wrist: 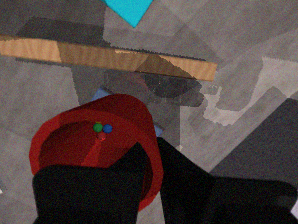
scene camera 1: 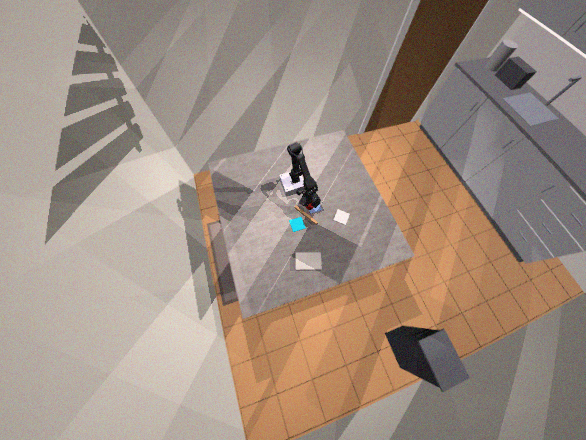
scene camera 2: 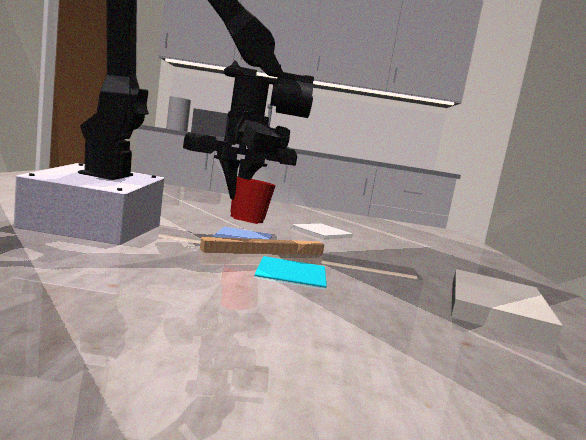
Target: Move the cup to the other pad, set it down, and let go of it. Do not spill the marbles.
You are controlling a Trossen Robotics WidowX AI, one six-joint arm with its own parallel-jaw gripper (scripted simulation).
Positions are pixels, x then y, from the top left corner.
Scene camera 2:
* my gripper: 234, 199
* red cup: 252, 198
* white block: 511, 307
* cyan pad: 273, 268
